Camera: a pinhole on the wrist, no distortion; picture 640 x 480 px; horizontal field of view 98.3 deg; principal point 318.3 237.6 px. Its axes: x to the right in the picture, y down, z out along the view. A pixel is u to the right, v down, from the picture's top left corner.
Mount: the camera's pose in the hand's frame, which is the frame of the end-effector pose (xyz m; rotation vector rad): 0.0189 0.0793 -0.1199 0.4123 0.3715 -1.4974
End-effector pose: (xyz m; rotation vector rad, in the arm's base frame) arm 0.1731 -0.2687 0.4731 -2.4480 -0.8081 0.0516
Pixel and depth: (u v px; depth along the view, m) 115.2 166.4 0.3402
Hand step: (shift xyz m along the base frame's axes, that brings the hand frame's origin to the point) -0.0581 0.0116 -0.3287
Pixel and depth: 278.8 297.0 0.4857
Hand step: -0.0264 0.2930 -0.2273
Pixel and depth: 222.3 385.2 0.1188
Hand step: 0.0953 0.0072 -0.0259
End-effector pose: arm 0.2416 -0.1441 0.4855 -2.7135 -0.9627 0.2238
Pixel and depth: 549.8 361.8 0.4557
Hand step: -0.1242 0.5174 0.0219
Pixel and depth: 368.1 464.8 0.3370
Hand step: 0.1133 0.3108 -0.1295
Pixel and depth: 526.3 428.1 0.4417
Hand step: -0.0210 0.5427 -0.0132
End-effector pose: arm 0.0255 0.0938 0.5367 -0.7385 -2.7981 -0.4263
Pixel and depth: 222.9 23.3 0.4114
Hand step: 0.2237 -0.0443 -0.3660
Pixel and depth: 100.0 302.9 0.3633
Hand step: -0.0385 0.2817 -0.2580
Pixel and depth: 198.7 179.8 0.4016
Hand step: 0.0434 0.0974 -0.3062
